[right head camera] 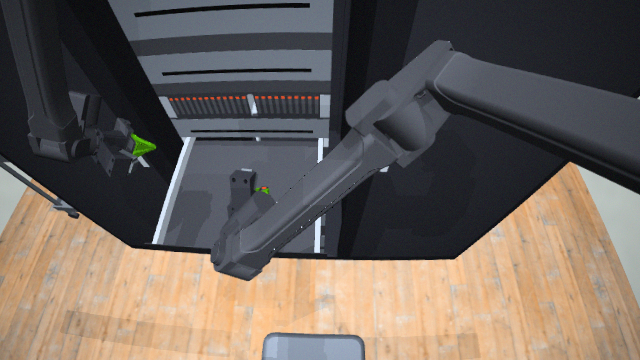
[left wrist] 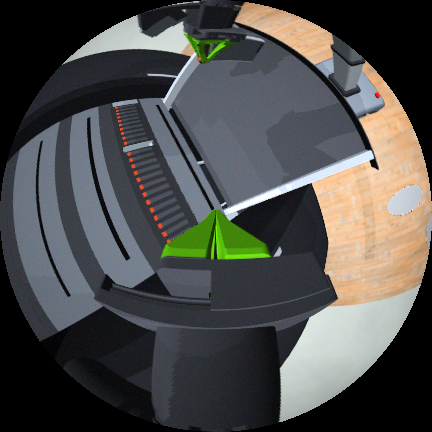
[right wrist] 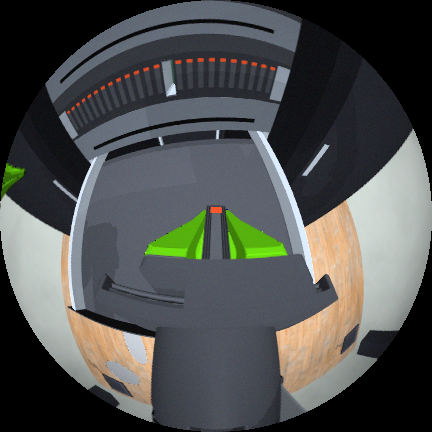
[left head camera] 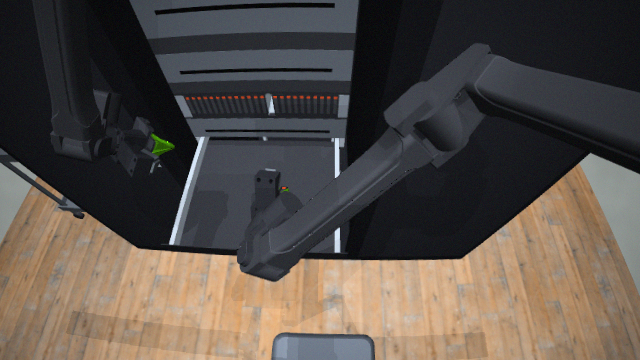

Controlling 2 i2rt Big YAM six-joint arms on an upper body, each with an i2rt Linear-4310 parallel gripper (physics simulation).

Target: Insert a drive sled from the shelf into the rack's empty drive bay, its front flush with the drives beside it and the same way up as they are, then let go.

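Frame: origin at the left arm's base, x down, y ahead, z right, level; millimetres.
Seen in the pictures: left gripper, fingertip midpoint: [right head camera: 155,146] [left wrist: 215,215] [left head camera: 173,146]; right gripper, fingertip midpoint: [right head camera: 264,190] [left wrist: 203,59] [right wrist: 215,215] [left head camera: 284,190].
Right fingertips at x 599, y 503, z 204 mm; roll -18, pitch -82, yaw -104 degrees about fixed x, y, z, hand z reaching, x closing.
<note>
Offsets run from my right fingertips to a thing's top centre. "pt": to the spot under its first point. Level surfaces: height alone.
The drive sled {dz -9, dx -49, dy -56 mm} [right wrist: 216,237] is a thin dark bar with an orange tip. My right gripper [left head camera: 284,189] [right head camera: 263,189] [left wrist: 203,59] [right wrist: 215,215] is shut on it above the shelf {dx +91 mm} [left head camera: 225,156] [right head camera: 207,155] [right wrist: 145,177], with the orange tip towards the rack. The sled's rear part is hidden by the arm and gripper. The row of upright drives {pt dz -175, dx -79, dy +221 mm} [left head camera: 227,106] [right head camera: 210,106] [left wrist: 159,192] [right wrist: 215,79] has orange marks along its top edge. A bright upright piece [left head camera: 270,104] [right wrist: 169,79] interrupts the row; the empty bay is not clearly distinguishable. My left gripper [left head camera: 172,146] [right head camera: 154,147] [left wrist: 215,215] is shut and empty, left of the shelf.
Light rails [left head camera: 187,192] [right wrist: 287,187] edge the shelf on both sides. Grey slotted panels {pt dz -72, dx -215, dy +221 mm} [left head camera: 255,65] [right head camera: 237,65] lie above and below the drives. Black rack sides [left head camera: 425,210] flank the opening. A grey base {dx +971 mm} [left head camera: 323,347] [right head camera: 313,347] stands on the wooden floor.
</note>
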